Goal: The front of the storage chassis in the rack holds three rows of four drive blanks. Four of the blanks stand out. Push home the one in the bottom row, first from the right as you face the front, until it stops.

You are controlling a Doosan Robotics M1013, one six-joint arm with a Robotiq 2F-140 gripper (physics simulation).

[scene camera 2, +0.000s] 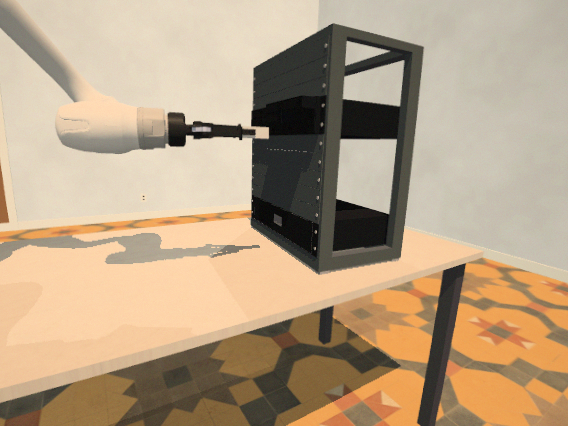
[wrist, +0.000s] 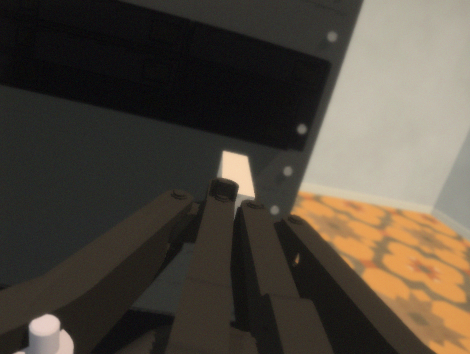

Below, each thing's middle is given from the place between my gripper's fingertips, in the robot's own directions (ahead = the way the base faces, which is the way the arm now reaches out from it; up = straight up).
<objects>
My hand is 24 cm short of the rack (scene camera 2: pixel 298 93), 13 cm to the right of it and 5 cm above it.
</objects>
